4 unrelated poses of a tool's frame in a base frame.
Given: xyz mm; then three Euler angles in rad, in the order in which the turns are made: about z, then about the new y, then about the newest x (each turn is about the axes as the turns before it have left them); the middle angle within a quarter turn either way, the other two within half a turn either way.
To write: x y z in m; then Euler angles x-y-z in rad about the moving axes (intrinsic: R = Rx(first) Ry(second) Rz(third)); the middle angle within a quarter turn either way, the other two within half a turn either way. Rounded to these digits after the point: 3 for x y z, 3 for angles.
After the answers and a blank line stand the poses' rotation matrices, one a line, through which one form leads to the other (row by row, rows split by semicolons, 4 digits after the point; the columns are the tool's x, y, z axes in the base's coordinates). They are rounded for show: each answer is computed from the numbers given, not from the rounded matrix.
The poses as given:
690 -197 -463 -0.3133 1.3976 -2.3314
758 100 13 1.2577 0.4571 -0.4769
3 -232 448 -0.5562 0.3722 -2.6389
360 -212 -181 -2.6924 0.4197 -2.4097
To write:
0.690 -0.197 -0.463 -1.702 -0.436 1.389
0.758 0.100 0.013 -0.573 -0.321 1.275
0.003 -0.232 0.448 -2.526 -0.016 0.658
0.360 -0.212 -0.181 2.536 0.598 3.047

0.1639 -0.8913 -0.4227; -0.0531 -0.4359 0.8984; -0.9850 -0.1248 -0.1188
0.2764 -0.9076 -0.3159; 0.8537 0.0809 0.5144; -0.4413 -0.4119 0.7972
0.7911 -0.6114 -0.0163; -0.4918 -0.6517 0.5774; -0.3637 -0.4488 -0.8163
-0.8226 -0.0777 0.5633; -0.3966 0.7884 -0.4704; -0.4075 -0.6103 -0.6793

